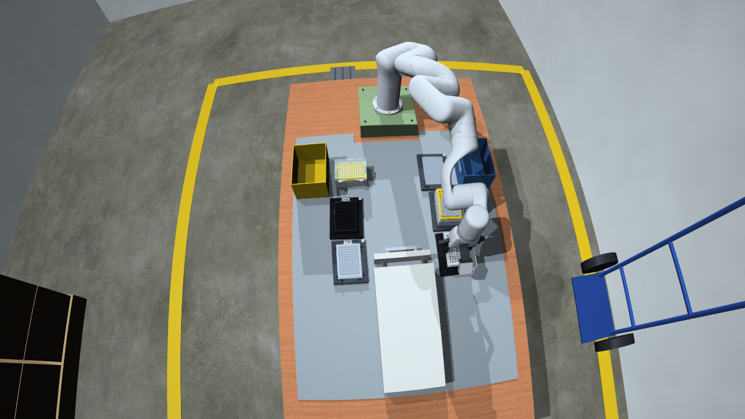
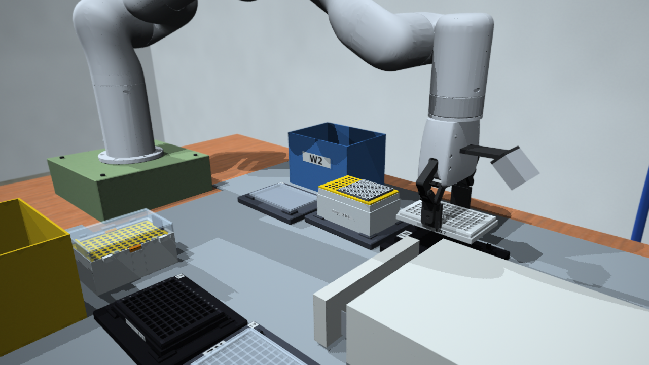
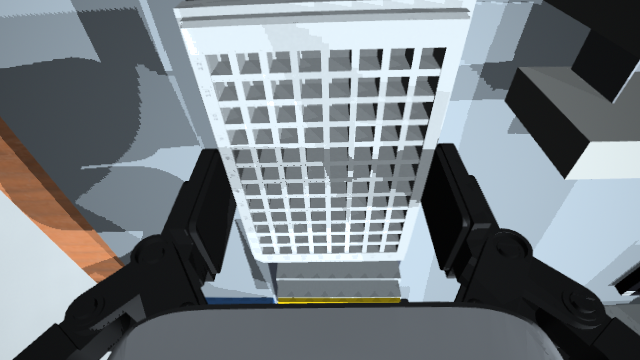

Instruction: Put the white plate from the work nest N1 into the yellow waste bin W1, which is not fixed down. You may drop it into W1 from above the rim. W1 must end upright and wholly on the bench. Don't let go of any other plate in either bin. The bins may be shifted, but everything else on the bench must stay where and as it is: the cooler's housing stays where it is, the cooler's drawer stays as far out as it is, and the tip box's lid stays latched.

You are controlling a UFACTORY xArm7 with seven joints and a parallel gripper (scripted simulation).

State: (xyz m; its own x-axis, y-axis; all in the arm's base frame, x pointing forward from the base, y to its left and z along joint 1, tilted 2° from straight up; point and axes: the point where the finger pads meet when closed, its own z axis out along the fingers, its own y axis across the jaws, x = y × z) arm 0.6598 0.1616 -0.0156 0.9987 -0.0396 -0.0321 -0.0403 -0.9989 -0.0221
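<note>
Right now the black nest N1 is 70 mm below my hand. From my hand the other things lie so: tip box: 180 mm behind, 20 mm below; white plate: 10 mm below; drawer: 200 mm to the right, 120 mm ahead, 50 mm below.
</note>
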